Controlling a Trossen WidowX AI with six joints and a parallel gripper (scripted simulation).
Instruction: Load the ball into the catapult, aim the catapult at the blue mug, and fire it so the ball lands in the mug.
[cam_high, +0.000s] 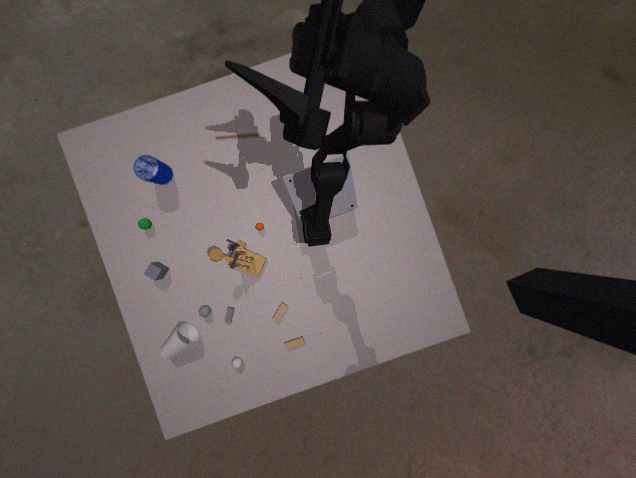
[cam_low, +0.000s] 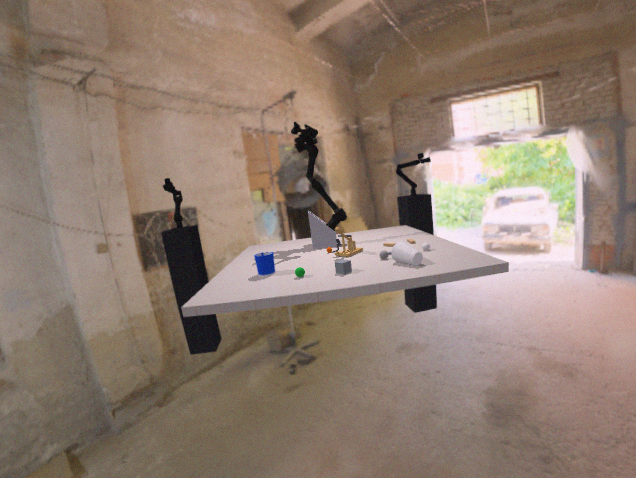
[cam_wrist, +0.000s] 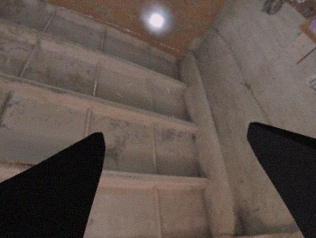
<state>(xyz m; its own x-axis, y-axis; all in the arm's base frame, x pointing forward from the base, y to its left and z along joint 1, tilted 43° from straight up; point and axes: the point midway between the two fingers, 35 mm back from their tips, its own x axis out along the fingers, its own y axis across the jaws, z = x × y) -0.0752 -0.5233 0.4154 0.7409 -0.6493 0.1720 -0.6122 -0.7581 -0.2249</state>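
My gripper tip is 730 mm above the wooden catapult, 320 mm short of it and 120 mm to the right of it. From my gripper tip the other things lie so: blue mug: 770 mm below, 480 mm ahead, 290 mm to the right; then orange ball: 790 mm below, 200 mm ahead, 60 mm to the left; then wooden stick: 800 mm below, 310 mm to the right, 140 mm ahead.
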